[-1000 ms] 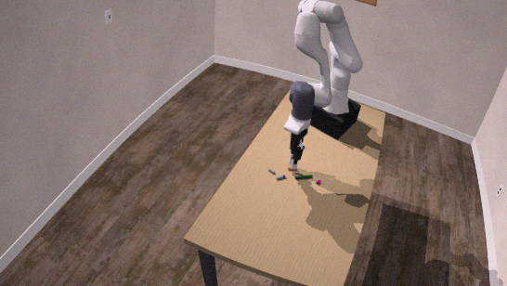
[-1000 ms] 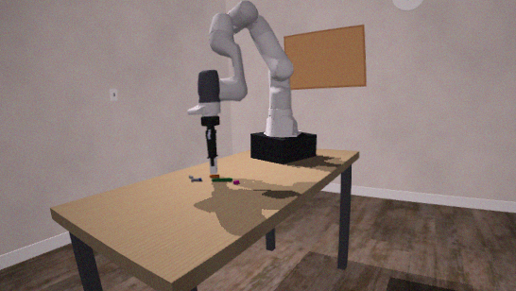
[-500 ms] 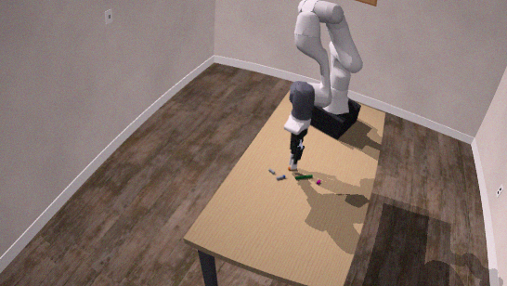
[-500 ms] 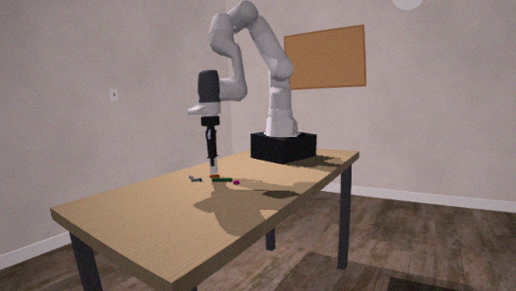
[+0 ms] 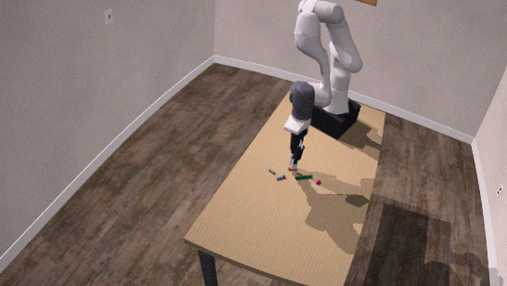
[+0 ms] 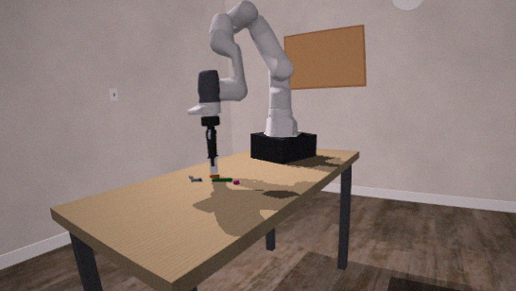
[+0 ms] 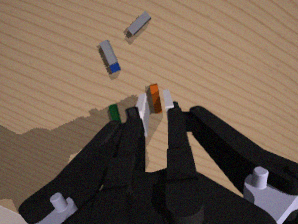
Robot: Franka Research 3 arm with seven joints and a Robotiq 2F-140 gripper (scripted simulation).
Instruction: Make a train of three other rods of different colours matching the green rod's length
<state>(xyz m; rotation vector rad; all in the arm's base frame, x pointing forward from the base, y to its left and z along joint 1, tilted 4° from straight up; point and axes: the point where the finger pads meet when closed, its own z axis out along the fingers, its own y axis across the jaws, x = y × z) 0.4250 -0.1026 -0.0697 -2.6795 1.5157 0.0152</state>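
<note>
The orange rod is 50 mm below my hand. Also, from my hand: magenta rod (140 mm to the left, 50 mm below, 40 mm ahead); green rod (70 mm to the left, 50 mm below, 30 mm ahead); blue rod (70 mm ahead, 50 mm below, 20 mm to the right).
</note>
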